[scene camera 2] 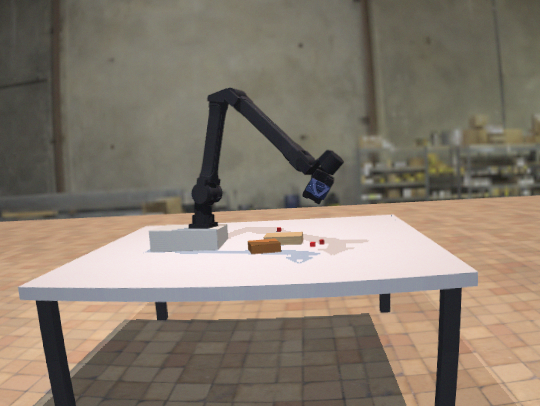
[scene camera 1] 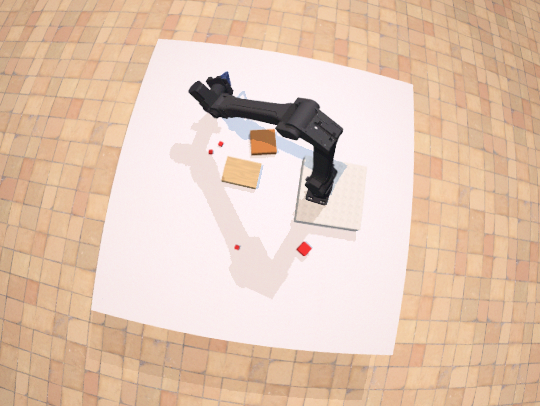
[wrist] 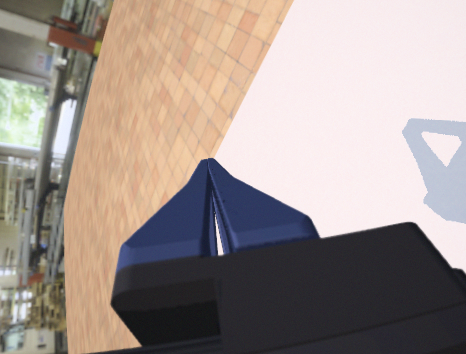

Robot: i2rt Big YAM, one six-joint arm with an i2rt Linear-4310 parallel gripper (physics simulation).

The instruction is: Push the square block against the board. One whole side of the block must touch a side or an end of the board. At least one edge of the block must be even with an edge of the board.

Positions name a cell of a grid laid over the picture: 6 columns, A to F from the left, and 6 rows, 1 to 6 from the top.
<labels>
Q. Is the gripper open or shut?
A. Shut.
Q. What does the gripper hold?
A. Nothing.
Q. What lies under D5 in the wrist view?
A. The gripper.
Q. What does the light wooden board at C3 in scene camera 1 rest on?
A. The table.
</labels>
